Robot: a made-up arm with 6 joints. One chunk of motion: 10 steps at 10 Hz.
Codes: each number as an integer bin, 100 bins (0 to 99) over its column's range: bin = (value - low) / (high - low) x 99, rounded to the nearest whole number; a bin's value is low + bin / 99 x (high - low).
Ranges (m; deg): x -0.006..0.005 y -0.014..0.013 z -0.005..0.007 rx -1..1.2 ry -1.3..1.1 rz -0.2..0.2
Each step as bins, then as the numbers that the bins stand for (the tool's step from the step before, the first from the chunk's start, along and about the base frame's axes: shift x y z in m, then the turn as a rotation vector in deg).
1 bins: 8 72 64 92 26 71
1 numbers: -0.00511 0.00564 0.00276 1.044 -0.670 0.087
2 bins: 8 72 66 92 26 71
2 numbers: -0.00511 0.00564 0.00300 1.044 -0.670 0.087
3 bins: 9 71 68 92 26 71
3 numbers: -0.00500 0.00536 0.00324 1.044 -0.670 0.087
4 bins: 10 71 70 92 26 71
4 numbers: -0.00489 0.00536 0.00348 1.044 -0.670 0.087
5 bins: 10 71 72 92 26 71
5 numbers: -0.00489 0.00536 0.00373 1.044 -0.670 0.087
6 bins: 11 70 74 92 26 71
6 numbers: -0.00478 0.00509 0.00397 1.044 -0.670 0.087
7 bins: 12 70 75 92 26 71
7 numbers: -0.00467 0.00509 0.00409 1.044 -0.670 0.087
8 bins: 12 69 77 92 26 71
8 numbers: -0.00467 0.00482 0.00433 1.044 -0.670 0.087
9 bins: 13 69 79 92 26 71
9 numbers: -0.00456 0.00482 0.00458 1.044 -0.670 0.087
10 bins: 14 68 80 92 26 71
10 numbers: -0.00444 0.00455 0.00470 1.044 -0.670 0.087
